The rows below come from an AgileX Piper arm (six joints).
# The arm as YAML. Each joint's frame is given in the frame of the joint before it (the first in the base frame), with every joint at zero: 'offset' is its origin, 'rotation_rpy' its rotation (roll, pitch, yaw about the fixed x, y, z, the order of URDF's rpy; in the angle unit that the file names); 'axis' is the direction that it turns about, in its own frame. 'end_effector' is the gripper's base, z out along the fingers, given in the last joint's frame.
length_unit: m
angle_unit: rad
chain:
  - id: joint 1
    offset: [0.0, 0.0, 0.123]
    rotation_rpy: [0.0, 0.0, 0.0]
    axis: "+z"
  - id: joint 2
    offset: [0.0, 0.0, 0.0]
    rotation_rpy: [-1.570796, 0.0, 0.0]
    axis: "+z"
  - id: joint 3
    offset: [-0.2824, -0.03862, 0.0]
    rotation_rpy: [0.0, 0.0, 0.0]
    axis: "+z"
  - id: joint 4
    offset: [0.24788, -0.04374, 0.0]
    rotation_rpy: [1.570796, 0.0, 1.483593]
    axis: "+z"
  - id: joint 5
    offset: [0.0, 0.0, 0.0]
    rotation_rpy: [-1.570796, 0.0, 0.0]
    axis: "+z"
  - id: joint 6
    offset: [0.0, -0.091, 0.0]
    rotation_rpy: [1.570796, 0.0, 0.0]
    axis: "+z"
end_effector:
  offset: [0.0, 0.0, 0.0]
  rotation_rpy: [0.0, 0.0, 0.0]
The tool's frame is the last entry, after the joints.
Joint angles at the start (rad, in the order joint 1, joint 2, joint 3, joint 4, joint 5, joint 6):
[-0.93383, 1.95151, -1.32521, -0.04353, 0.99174, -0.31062]
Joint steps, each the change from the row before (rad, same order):
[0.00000, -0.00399, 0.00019, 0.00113, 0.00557, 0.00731]
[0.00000, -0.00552, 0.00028, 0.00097, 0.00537, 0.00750]
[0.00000, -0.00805, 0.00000, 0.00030, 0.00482, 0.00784]
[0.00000, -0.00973, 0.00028, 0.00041, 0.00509, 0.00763]
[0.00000, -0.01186, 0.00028, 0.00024, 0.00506, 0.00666]
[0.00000, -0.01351, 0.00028, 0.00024, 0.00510, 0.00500]
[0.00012, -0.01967, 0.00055, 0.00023, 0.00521, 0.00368]
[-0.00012, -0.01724, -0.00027, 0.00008, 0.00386, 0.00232]
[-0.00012, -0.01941, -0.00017, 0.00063, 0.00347, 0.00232]
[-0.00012, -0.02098, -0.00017, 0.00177, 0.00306, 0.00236]
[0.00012, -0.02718, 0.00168, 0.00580, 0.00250, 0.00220]
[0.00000, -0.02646, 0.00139, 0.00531, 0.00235, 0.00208]
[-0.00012, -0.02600, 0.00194, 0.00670, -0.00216, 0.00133]
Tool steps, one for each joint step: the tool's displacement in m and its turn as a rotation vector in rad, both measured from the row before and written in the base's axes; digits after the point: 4 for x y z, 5 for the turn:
[-0.0004, 0.0006, 0.0014, 0.00188, -0.00002, -0.00808]
[-0.0004, 0.0007, 0.0020, 0.00049, -0.00089, -0.00818]
[-0.0005, 0.0007, 0.0030, -0.00254, -0.00247, -0.00815]
[-0.0006, 0.0009, 0.0035, -0.00337, -0.00323, -0.00800]
[-0.0007, 0.0010, 0.0043, -0.00517, -0.00437, -0.00694]
[-0.0008, 0.0011, 0.0048, -0.00644, -0.00526, -0.00528]
[-0.0011, 0.0016, 0.0070, -0.01107, -0.00864, -0.00384]
[-0.0010, 0.0013, 0.0063, -0.01093, -0.00832, -0.00260]
[-0.0011, 0.0015, 0.0070, -0.01258, -0.01022, -0.00282]
[-0.0012, 0.0018, 0.0075, -0.01352, -0.01228, -0.00329]
[-0.0015, 0.0029, 0.0092, -0.01521, -0.01822, -0.00439]
[-0.0016, 0.0029, 0.0089, -0.01519, -0.01776, -0.00405]
[-0.0015, 0.0028, 0.0086, -0.01720, -0.02088, -0.00366]

